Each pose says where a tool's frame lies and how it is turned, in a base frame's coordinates. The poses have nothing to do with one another.
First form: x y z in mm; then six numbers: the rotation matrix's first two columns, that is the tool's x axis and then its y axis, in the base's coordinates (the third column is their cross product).
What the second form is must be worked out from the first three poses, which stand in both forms.
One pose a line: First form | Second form
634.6 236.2 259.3 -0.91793 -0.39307 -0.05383 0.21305 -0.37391 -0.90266 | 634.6 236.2 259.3 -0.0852 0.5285 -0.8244 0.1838
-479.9 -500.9 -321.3 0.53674 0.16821 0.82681 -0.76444 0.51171 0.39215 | -479.9 -500.9 -321.3 0.3943 -0.3781 0.2978 0.7829
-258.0 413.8 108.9 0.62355 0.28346 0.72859 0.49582 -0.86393 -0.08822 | -258.0 413.8 108.9 -0.8898 -0.2190 -0.3745 0.1417
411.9 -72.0 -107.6 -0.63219 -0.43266 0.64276 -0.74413 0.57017 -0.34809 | 411.9 -72.0 -107.6 0.3464 -0.8492 0.3081 0.2528
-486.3 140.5 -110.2 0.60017 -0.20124 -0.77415 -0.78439 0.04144 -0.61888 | -486.3 140.5 -110.2 -0.6503 0.3789 0.2374 0.6141
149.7 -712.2 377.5 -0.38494 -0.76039 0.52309 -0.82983 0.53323 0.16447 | 149.7 -712.2 377.5 0.4791 -0.8298 0.0622 0.2793
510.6 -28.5 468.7 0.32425 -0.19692 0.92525 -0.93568 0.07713 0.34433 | 510.6 -28.5 468.7 0.5930 -0.4775 0.3314 0.5573
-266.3 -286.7 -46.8 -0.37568 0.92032 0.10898 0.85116 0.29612 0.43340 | -266.3 -286.7 -46.8 0.5529 0.8010 0.2150 0.0804
